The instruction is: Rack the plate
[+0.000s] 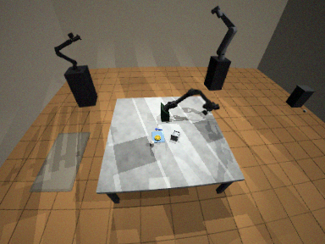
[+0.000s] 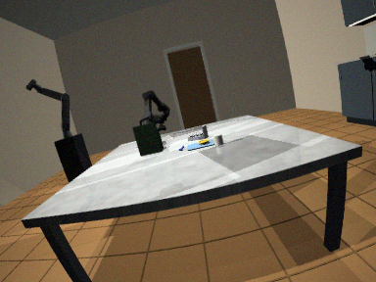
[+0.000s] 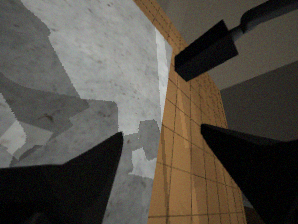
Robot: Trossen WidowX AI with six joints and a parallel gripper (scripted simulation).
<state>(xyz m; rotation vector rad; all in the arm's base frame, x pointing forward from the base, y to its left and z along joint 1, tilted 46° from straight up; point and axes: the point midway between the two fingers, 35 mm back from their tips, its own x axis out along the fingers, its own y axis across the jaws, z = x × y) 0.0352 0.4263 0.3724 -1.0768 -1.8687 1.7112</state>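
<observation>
Right now my gripper tip is 720 mm to the left of the yellow plate, 300 mm short of it and 60 mm above it. The rest, counted from my gripper tip: light blue mat (710 mm to the right, 280 mm ahead, 80 mm below); then grey dish rack (520 mm to the right, 300 mm ahead, 60 mm below); then blue spoon (690 mm to the right, 170 mm ahead, 80 mm below).
</observation>
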